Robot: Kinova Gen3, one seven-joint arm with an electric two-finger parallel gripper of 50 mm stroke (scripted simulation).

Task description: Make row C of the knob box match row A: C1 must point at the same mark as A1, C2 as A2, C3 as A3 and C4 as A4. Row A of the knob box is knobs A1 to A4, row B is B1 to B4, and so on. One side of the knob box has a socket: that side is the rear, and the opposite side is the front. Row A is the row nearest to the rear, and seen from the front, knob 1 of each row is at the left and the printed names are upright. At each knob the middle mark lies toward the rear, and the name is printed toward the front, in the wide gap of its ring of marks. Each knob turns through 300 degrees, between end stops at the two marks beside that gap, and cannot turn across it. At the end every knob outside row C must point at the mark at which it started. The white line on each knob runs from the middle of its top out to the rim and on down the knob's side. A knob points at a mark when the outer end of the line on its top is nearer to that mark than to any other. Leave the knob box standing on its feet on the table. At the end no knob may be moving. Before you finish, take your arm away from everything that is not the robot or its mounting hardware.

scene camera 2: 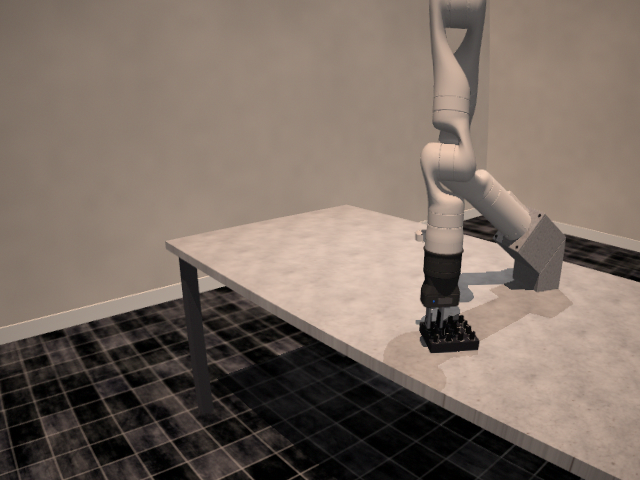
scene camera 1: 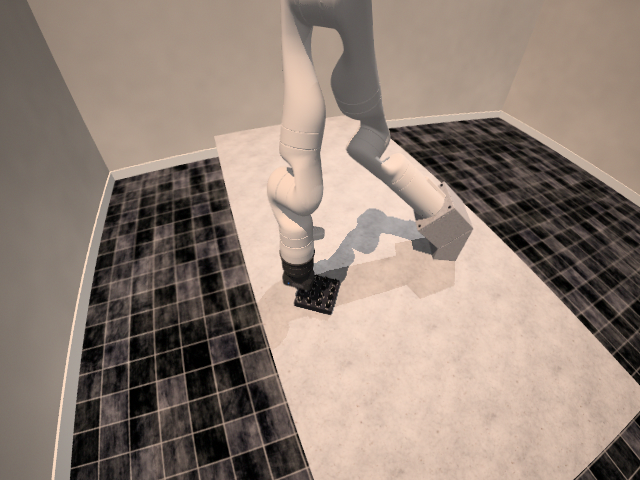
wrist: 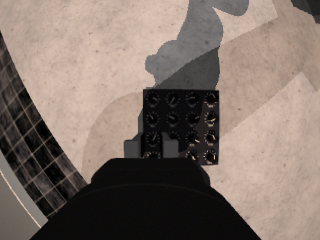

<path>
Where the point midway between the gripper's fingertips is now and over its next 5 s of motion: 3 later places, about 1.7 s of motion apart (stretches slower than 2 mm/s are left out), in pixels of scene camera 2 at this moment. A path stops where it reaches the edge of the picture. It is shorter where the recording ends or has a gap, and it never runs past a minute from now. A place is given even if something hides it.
My gripper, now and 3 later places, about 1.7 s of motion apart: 433,326; 433,328; 443,308; 454,304
</path>
